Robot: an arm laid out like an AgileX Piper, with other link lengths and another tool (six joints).
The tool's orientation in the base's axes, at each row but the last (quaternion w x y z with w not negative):
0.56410 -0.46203 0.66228 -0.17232
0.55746 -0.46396 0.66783 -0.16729
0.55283 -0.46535 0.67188 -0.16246
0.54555 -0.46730 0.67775 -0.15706
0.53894 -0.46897 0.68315 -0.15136
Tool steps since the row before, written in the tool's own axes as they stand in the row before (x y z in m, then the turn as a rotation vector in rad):
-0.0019 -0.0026 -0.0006 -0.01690 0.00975 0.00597
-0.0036 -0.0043 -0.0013 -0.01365 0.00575 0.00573
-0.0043 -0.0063 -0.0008 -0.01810 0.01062 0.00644
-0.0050 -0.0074 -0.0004 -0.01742 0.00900 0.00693
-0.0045 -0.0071 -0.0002 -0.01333 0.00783 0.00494
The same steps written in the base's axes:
0.0004 0.0000 0.0032 0.00027 0.02039 0.00081
0.0005 0.0003 0.0057 0.00195 0.01564 0.00194
0.0019 0.0000 0.0074 0.00022 0.02194 0.00076
0.0029 0.0001 0.0085 0.00143 0.02070 0.00136
0.0031 -0.0001 0.0078 0.00032 0.01622 0.00050

